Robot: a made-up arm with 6 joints.
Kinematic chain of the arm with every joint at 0, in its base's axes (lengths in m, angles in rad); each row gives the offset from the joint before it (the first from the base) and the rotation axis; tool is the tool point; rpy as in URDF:
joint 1: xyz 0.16 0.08 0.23 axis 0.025 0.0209 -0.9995
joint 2: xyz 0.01 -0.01 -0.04 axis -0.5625 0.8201 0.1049
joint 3: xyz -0.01 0 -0.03 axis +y
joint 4: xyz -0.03 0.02 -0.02 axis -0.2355 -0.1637 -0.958
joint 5: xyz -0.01 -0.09 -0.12 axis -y
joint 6: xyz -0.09 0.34 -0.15 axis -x
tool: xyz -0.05 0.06 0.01 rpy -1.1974 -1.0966 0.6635
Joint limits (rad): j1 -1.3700..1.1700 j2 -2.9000..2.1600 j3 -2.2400..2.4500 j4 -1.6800..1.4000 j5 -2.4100..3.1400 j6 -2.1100..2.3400
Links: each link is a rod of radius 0.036 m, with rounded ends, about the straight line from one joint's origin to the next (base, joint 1, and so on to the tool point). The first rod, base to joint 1, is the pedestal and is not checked.
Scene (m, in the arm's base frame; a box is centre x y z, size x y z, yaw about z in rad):
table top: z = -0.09
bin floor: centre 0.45 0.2 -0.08 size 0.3 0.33 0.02 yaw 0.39
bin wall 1: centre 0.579 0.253 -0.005 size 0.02 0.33 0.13 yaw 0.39
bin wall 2: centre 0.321 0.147 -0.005 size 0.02 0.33 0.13 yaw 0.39
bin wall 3: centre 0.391 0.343 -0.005 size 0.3 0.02 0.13 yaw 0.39
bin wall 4: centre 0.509 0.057 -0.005 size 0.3 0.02 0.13 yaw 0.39
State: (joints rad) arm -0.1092 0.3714 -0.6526 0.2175 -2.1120 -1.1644
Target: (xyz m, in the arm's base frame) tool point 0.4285 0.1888 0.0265
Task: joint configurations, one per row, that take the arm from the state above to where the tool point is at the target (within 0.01 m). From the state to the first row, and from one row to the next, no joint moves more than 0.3 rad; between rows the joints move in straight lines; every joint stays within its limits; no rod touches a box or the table.
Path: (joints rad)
1: 0.0208 0.5233 -0.3713 0.1273 -2.0622 -1.0398
2: 0.1509 0.6752 -0.0899 0.0370 -2.0123 -0.9152
3: 0.2809 0.8271 0.1914 -0.0532 -1.9625 -0.7906
4: 0.4110 0.9790 0.4728 -0.1434 -1.9126 -0.6660
5: 0.5410 1.1309 0.7541 -0.2337 -1.8628 -0.5414
6: 0.6711 1.2828 1.0355 -0.3239 -1.8129 -0.4168
7: 0.8011 1.4347 1.3168 -0.4141 -1.7631 -0.2922
8: 0.9312 1.5866 1.5982 -0.5044 -1.7132 -0.1676

